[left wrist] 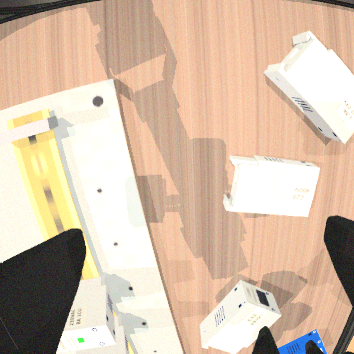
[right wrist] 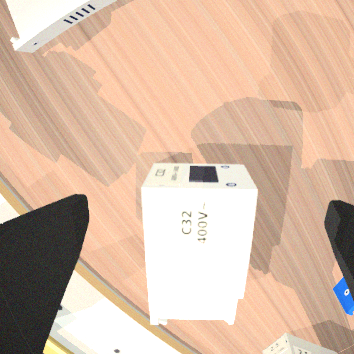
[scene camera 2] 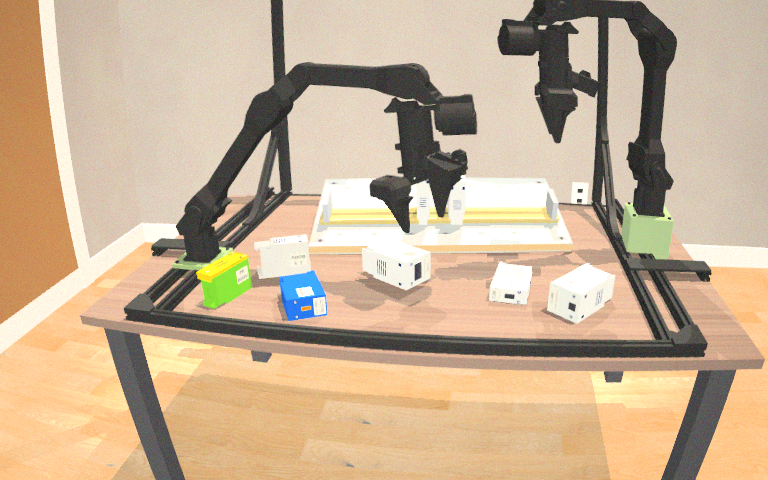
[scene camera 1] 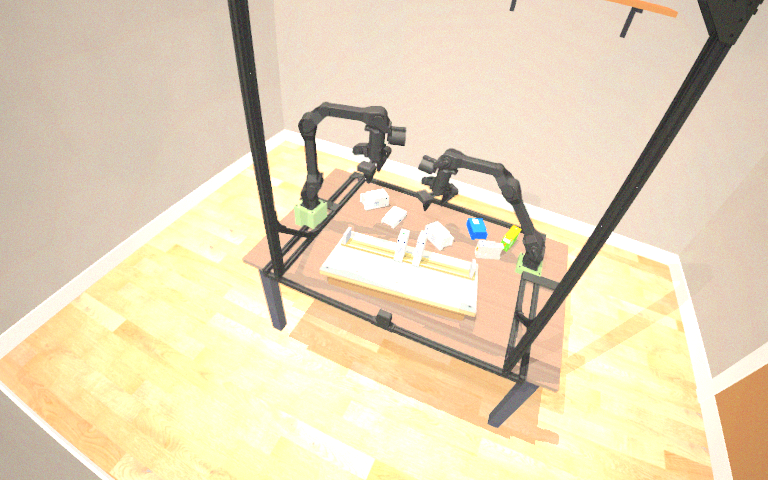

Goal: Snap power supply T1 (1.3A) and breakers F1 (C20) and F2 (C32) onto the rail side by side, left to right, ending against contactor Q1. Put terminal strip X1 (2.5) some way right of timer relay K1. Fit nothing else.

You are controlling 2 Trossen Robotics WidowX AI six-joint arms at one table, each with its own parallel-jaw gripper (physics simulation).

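Frame: origin at the left arm's base, x left, y back, z up, level; centimetres.
Seen in the pictures: left gripper, fingertip midpoint: (left wrist: pixel 207 236) (scene camera 2: pixel 554 138) (scene camera 1: pixel 373 177); right gripper, fingertip midpoint: (left wrist: pixel 287 335) (right wrist: pixel 212 211) (scene camera 2: pixel 424 224) (scene camera 1: pixel 432 208); left arm's base, link origin: (scene camera 2: pixel 648 211) (scene camera 1: pixel 310 204); right arm's base, link origin: (scene camera 2: pixel 202 255) (scene camera 1: pixel 530 263).
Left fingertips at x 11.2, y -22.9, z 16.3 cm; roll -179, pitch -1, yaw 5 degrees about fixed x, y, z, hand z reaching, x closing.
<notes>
Offsets run from my left fingertips to a thing's top centre. "spot": to the spot under its first point.
The right gripper (scene camera 1: pixel 437 202) (scene camera 2: pixel 424 222) (right wrist: pixel 207 210) is open and empty, above breaker F2 @(dz -20.7, dx +9.6, dy -28.7 cm) (scene camera 1: pixel 439 234) (scene camera 2: pixel 396 264) (left wrist: pixel 240 316) (right wrist: pixel 197 250), which lies between its fingers in the right wrist view. The left gripper (scene camera 1: pixel 373 173) (scene camera 2: pixel 557 139) (left wrist: pixel 205 225) is open and empty, high up. Breaker F1 @(dz -23.4, dx +11.1, dy -6.4 cm) (scene camera 1: pixel 394 216) (scene camera 2: pixel 510 283) (left wrist: pixel 274 189) and power supply T1 @(dz -20.7, dx +15.7, dy +6.6 cm) (scene camera 1: pixel 374 199) (scene camera 2: pixel 581 293) (left wrist: pixel 320 95) lie on the table. White terminal strip X1 @(dz -19.4, dx +13.0, dy -50.5 cm) (scene camera 1: pixel 488 249) (scene camera 2: pixel 283 256) stands near the right arm. Two white modules @(dz -10.5, dx -11.6, dy -20.5 cm) (scene camera 1: pixel 401 246) @(spot: dz -13.3, dx -12.8, dy -28.0 cm) (scene camera 1: pixel 419 249) sit on the rail @(spot: dz -21.0, dx -13.5, dy -7.2 cm) (scene camera 1: pixel 368 243) (scene camera 2: pixel 498 213); which is Q1 or K1 is unclear.
A blue module @(dz -22.2, dx +24.6, dy -41.7 cm) (scene camera 1: pixel 476 228) (scene camera 2: pixel 303 295) and a green-yellow one @(dz -19.3, dx +25.6, dy -56.7 cm) (scene camera 1: pixel 511 238) (scene camera 2: pixel 223 280) lie by X1. The rail's white board @(spot: dz -18.6, dx -28.7, dy -24.9 cm) (scene camera 1: pixel 390 283) has a raised end piece at either end of the rail. Black frame bars (scene camera 2: pixel 396 340) border the table.
</notes>
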